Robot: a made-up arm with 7 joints. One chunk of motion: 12 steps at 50 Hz.
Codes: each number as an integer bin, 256 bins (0 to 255) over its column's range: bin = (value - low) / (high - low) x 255, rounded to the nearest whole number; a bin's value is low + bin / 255 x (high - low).
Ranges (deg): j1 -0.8..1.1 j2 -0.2..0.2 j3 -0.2..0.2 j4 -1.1..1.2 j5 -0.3..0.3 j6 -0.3..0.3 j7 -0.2..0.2
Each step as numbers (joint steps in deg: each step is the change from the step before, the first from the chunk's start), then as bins.
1 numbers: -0.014 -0.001 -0.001 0.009 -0.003 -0.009 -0.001
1 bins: 105 127 127 123 126 124 127
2 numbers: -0.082 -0.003 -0.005 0.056 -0.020 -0.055 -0.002
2 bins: 96 126 124 128 119 104 126
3 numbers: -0.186 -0.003 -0.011 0.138 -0.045 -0.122 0.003
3 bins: 82 126 120 137 108 76 129
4 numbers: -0.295 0.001 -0.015 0.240 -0.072 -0.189 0.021
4 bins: 68 128 118 149 97 47 141
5 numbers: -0.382 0.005 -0.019 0.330 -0.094 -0.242 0.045
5 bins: 56 131 115 159 88 25 156
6 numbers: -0.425 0.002 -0.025 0.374 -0.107 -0.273 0.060
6 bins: 50 129 112 163 82 11 166
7 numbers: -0.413 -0.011 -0.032 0.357 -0.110 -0.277 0.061
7 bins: 52 120 107 162 81 10 166
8 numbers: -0.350 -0.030 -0.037 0.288 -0.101 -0.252 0.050
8 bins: 60 108 104 154 85 20 159
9 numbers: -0.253 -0.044 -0.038 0.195 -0.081 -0.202 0.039
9 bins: 73 99 103 144 93 42 152
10 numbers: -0.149 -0.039 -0.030 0.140 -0.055 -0.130 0.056
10 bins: 87 103 108 137 104 72 163
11 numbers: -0.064 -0.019 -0.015 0.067 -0.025 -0.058 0.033
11 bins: 99 115 118 129 117 103 149
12 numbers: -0.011 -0.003 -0.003 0.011 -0.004 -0.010 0.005
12 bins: 106 126 126 123 126 123 131
